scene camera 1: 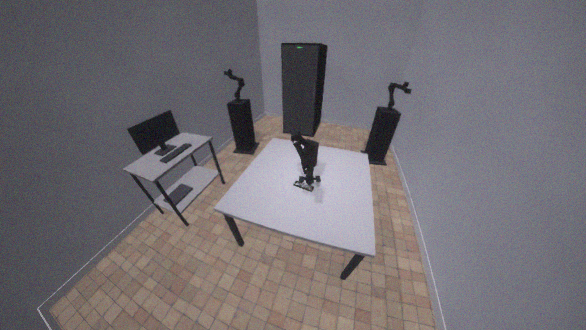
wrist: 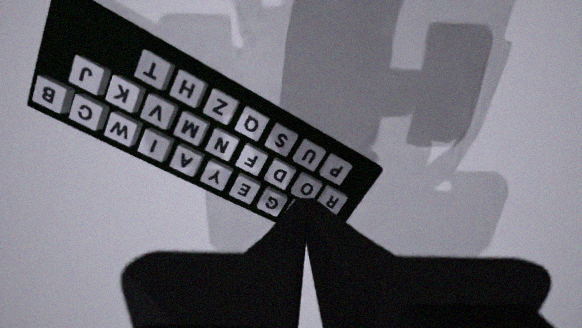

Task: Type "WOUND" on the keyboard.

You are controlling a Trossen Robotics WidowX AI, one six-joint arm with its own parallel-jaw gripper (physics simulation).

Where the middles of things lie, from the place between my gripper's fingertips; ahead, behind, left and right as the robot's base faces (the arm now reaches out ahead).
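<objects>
There is the small black keyboard (wrist: 103, 75), and my hand is 30 mm above it, 50 mm to the left of it and 20 mm past it.
</objects>
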